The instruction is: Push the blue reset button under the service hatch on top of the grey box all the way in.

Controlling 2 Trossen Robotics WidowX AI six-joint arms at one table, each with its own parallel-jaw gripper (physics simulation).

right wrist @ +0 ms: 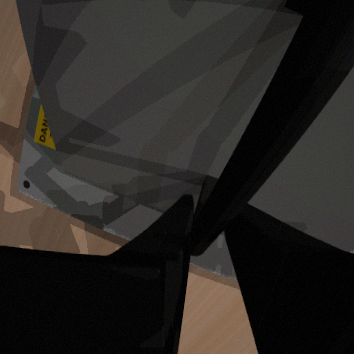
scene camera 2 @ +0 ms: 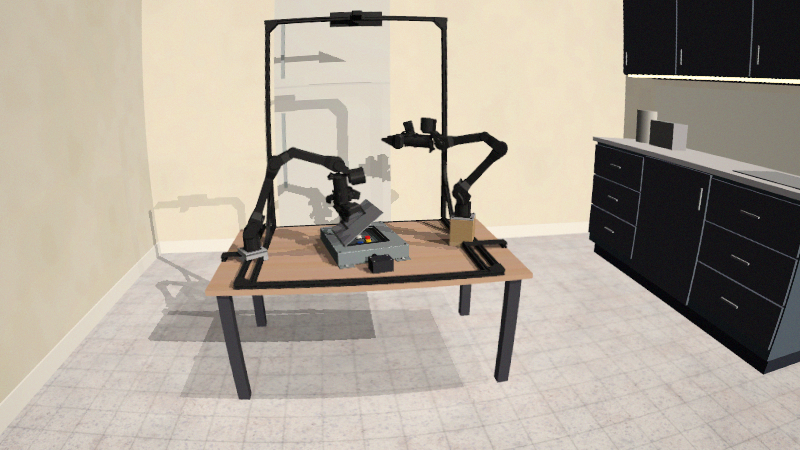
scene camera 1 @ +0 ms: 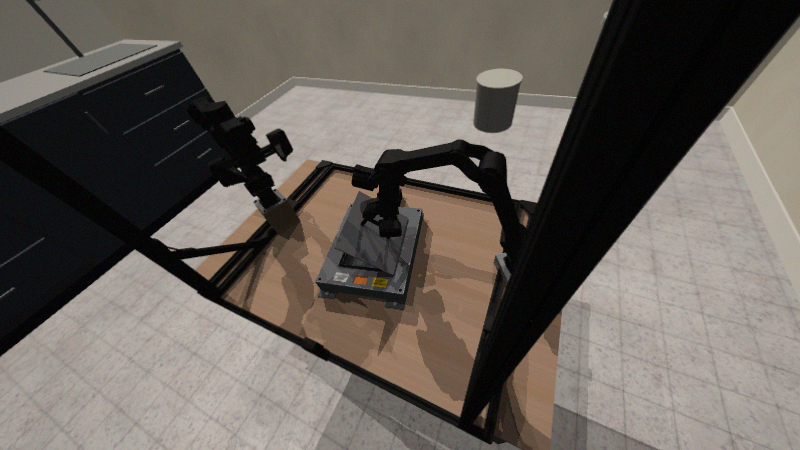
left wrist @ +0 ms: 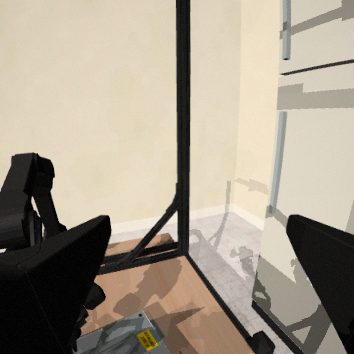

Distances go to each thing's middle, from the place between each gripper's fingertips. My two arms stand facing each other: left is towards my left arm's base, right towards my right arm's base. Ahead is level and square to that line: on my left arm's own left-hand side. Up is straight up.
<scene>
I see the service hatch (scene camera 2: 358, 222) 34 cm below my left hand, 15 cm to the right of it and 12 cm ahead of it.
Now: the service hatch 40 mm to the left of my right hand and 10 mm below it.
</scene>
